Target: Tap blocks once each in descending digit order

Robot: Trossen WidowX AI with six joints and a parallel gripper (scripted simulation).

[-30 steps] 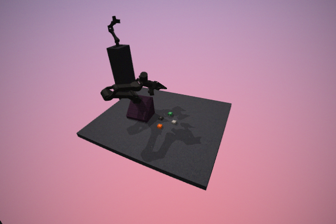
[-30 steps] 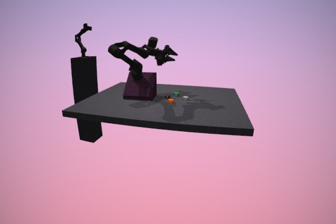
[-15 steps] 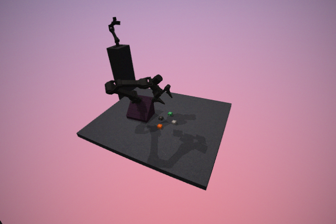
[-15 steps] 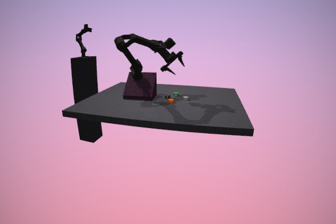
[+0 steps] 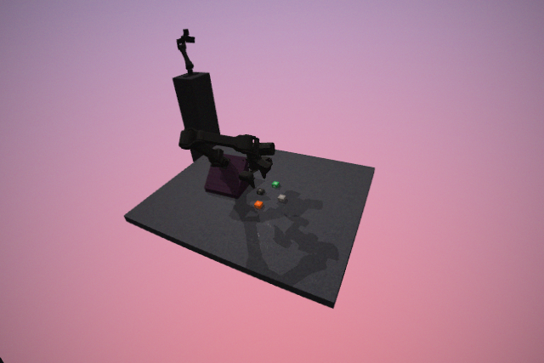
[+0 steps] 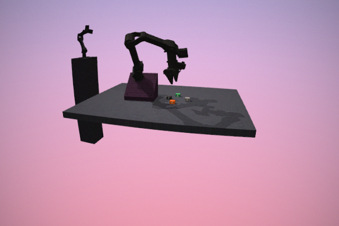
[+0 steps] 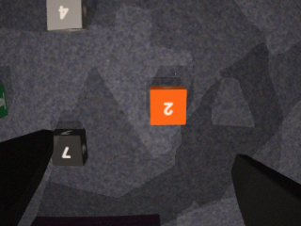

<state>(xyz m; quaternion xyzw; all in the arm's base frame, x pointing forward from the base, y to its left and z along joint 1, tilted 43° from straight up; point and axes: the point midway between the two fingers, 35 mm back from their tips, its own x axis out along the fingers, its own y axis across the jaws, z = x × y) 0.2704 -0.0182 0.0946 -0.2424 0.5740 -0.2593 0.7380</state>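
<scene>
My gripper tip is now 1 cm past the green block, 16 cm to the right of it and 12 cm above it. Also, from my gripper tip: black block: 5 cm behind, 8 cm to the left, 12 cm below; then grey block marked 4: 8 cm ahead, 7 cm to the left, 12 cm below; then orange block marked 2: 1 cm behind, 2 cm to the right, 12 cm below.
</scene>
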